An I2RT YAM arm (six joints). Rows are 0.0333 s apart.
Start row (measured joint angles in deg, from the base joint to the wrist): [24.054, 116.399, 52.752, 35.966, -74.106, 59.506]
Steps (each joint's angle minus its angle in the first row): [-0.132, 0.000, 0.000, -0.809, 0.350, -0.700]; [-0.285, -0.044, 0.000, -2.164, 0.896, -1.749]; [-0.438, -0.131, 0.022, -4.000, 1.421, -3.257]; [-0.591, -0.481, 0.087, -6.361, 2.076, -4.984]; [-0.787, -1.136, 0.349, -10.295, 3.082, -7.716]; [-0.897, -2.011, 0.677, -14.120, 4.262, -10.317]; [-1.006, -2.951, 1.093, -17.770, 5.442, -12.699]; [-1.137, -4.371, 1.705, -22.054, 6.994, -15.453]
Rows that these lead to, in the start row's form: [23.922, 116.399, 52.752, 35.157, -73.756, 58.806]; [23.769, 116.355, 52.752, 33.802, -73.210, 57.757]; [23.616, 116.268, 52.774, 31.966, -72.685, 56.249]; [23.463, 115.918, 52.839, 29.605, -72.030, 54.522]; [23.267, 115.263, 53.101, 25.671, -71.024, 51.790]; [23.157, 114.388, 53.429, 21.846, -69.844, 49.189]; [23.048, 113.448, 53.845, 18.196, -68.664, 46.807]; [22.917, 112.028, 54.457, 13.912, -67.112, 44.053]
